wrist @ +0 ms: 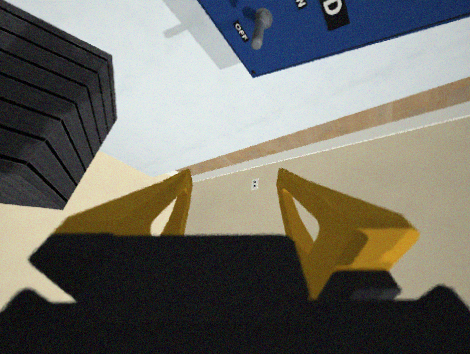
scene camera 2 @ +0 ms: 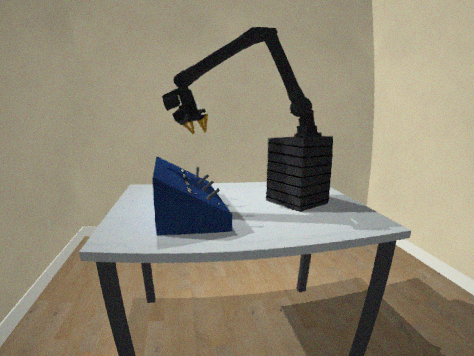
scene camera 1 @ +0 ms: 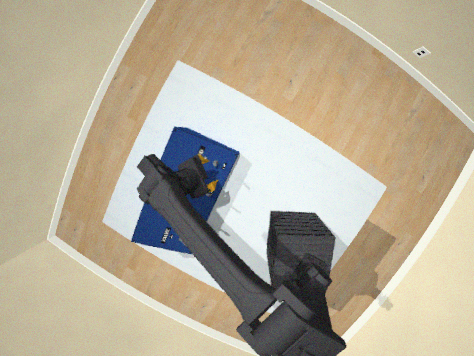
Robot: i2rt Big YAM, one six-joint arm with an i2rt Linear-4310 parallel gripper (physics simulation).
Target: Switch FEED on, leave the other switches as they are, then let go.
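Frame: origin at the arm's base, x ahead, y down, z left, level; centimetres.
Seen in the pictures: gripper, fingertip midpoint: [wrist: 234, 176] [scene camera 2: 199, 132] [scene camera 1: 212, 170]; arm's base, origin of the base link: [scene camera 2: 307, 136] [scene camera 1: 306, 271].
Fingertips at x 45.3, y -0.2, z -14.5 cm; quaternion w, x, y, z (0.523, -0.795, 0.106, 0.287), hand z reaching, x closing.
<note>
Offsets run from my fingertips to a thing's top centre. "spot": to the spot under its first point. Level surfaces: height alone.
The blue sloped switch panel [scene camera 1: 175, 150] [scene camera 2: 190, 215] [wrist: 410, 15] stands on the table. The FEED lever @(dx +1.0, dy +15.3, dz +0.7 cm) [scene camera 1: 215, 163] [scene camera 2: 197, 173] [wrist: 260, 30] is at its far end in scene camera 2. There it stands nearly vertical, leaning up the slope towards ON, while the other levers @(dx -3.2, dy +16.5, dz +36.5 cm) [scene camera 2: 213, 193] lean down the slope. The OFF label @(spot: dx -2.1, dy +22.0, dz +0.5 cm) [wrist: 240, 31], part of the ON label @(spot: dx +5.5, dy +18.0, dz +0.5 cm) [wrist: 300, 4] and the D of FEED @(spot: dx +7.9, dy +16.8, dz -0.9 cm) [wrist: 332, 7] show in the wrist view. My gripper [scene camera 1: 212, 172] [scene camera 2: 199, 132] [wrist: 234, 176] is open and empty, well above the panel, touching no lever.
The black stacked base block [scene camera 1: 300, 225] [scene camera 2: 299, 172] [wrist: 55, 100] carries the arm at the right of the white table @(dy +29.6 cm) [scene camera 1: 240, 125] [scene camera 2: 130, 247] [wrist: 165, 115]. The arm hides part of the panel in scene camera 1. Walls surround the wooden floor [scene camera 1: 300, 75].
</note>
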